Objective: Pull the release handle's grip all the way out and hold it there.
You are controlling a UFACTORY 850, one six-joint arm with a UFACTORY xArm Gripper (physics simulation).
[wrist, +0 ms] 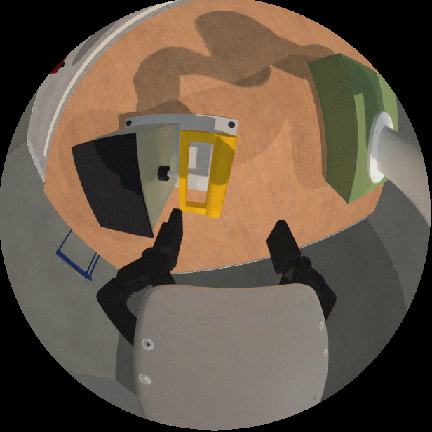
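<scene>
The release handle's yellow grip (223,175) is a rectangular frame with a thick bar on its right side, a little left of the middle of the wrist view. A short pale rod with a black collar (163,173) joins it to a housing (117,185) with a black top and grey-green side. Both sit over a light grey base plate (202,121) with dark bolts. My gripper (229,226) is open and empty. Its fingertips appear below the grip in the view, the left one close to the grip's lower left corner. Contact does not show.
A green block-shaped base (340,125) carrying a pale arm or tube (407,155) stands at the right on the wooden table top (270,110). A blue frame (75,265) is beyond the table edge at lower left. Shadows fall across the table's upper part.
</scene>
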